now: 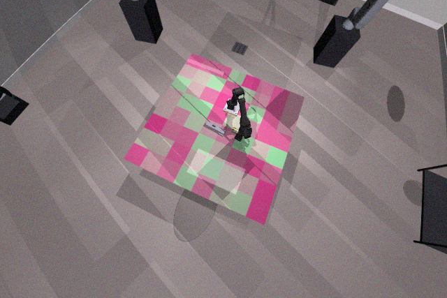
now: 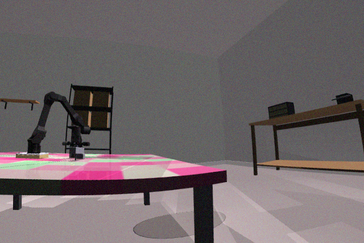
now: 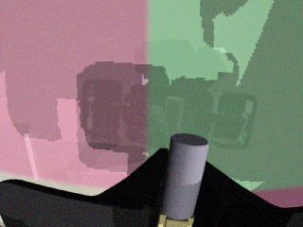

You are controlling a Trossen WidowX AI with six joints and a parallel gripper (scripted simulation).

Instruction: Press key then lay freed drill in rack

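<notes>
The drill is 4 cm to the right of my gripper tip, 4 cm above it and 1 cm behind it. The rest, counted from my gripper tip: grey fixture: 23 cm to the right, 4 cm above, 1 cm ahead; then rack: 5 cm to the right, 2 cm behind, 1 cm above.
</notes>
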